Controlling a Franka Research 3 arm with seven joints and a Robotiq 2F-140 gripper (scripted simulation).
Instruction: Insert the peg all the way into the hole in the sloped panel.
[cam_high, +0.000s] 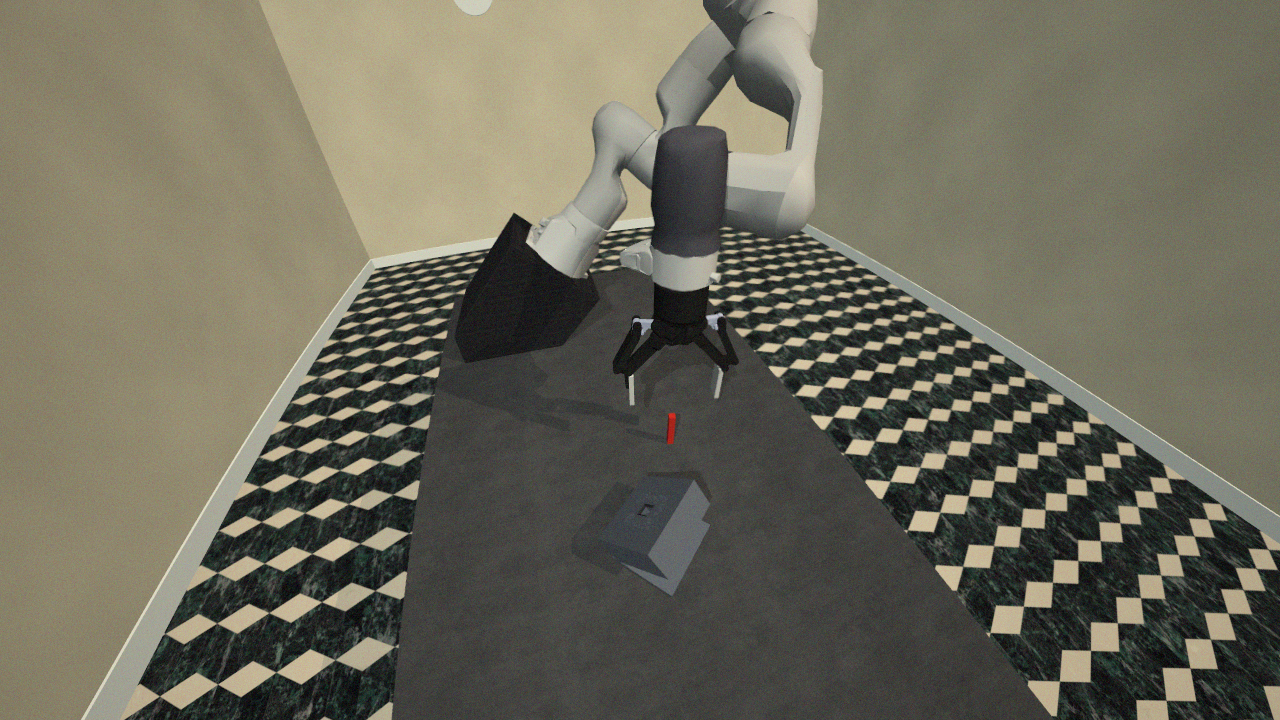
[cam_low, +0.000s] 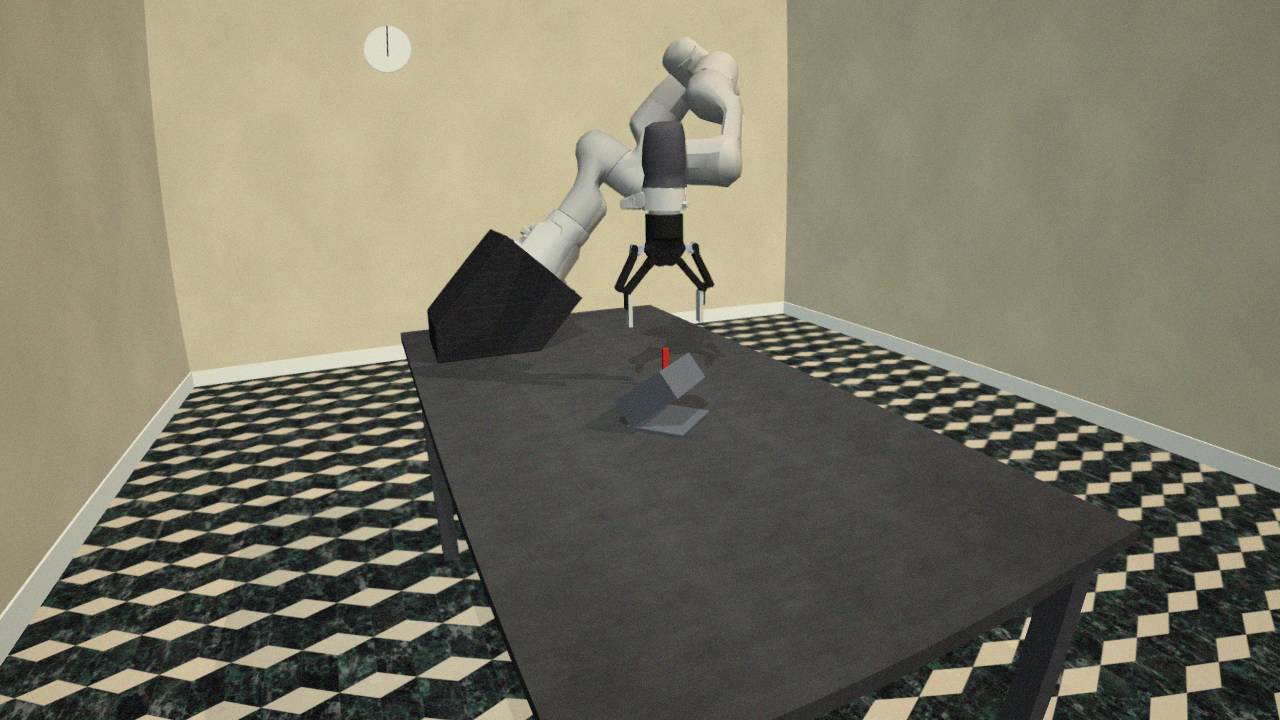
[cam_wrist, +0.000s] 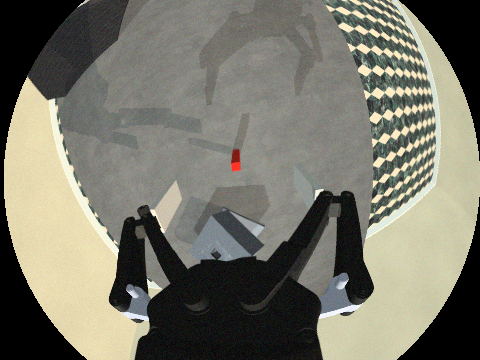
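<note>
My hand is 100 mm above the red peg.
</note>
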